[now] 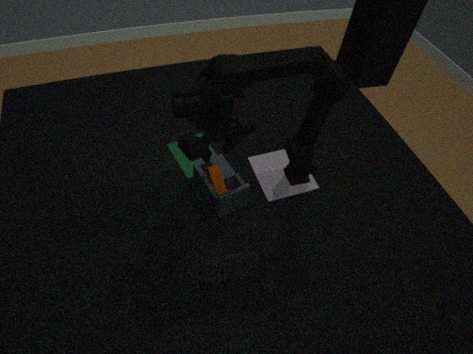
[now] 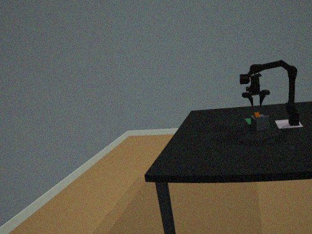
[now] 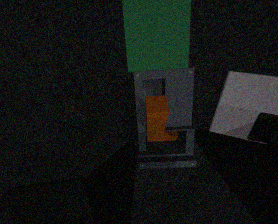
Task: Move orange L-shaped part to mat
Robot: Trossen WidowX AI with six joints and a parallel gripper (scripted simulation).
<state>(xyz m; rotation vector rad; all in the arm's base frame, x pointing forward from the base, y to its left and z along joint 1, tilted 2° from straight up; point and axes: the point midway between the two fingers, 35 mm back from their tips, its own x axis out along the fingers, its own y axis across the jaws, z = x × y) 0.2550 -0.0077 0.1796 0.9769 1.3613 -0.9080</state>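
Right now my gripper tip is 20 mm past the orange L-shaped part, 30 mm to the right of it and 110 mm above it. Also, from my gripper tip: green mat: 20 mm ahead, 150 mm to the right, 160 mm below.
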